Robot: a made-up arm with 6 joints.
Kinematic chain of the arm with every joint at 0, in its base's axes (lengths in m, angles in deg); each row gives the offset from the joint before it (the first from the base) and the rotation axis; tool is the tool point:
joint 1: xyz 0 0 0.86 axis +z
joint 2: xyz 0.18 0 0 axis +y
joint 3: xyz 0 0 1.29 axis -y
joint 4: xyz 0 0 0.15 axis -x
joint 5: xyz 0.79 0 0 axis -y
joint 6: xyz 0.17 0 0 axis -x
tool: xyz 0 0 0
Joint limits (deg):
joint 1: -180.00..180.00
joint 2: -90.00..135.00
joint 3: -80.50..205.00
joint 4: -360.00..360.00
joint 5: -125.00..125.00
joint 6: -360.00..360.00
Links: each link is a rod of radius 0.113 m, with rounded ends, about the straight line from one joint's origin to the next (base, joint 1, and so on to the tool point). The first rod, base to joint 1, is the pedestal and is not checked.
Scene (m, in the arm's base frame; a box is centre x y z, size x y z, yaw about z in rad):
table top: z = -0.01
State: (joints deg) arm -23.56 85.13 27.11 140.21 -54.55 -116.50
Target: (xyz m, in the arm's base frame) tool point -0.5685 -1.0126 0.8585
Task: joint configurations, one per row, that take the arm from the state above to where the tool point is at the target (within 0.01 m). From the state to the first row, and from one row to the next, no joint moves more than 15 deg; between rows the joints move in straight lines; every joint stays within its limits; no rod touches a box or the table.
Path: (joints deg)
1: -36.38 79.45 15.30 137.72 -55.05 -116.50
2: -49.21 73.78 3.49 135.24 -55.55 -116.50
3: -62.03 68.10 -8.33 132.75 -56.05 -116.50
4: -74.85 62.43 -20.14 130.27 -56.54 -116.50
5: -87.67 56.75 -31.95 127.78 -57.04 -116.50
6: -100.50 51.07 -43.76 125.30 -57.54 -116.50
7: -113.32 45.40 -55.58 122.81 -58.04 -116.50

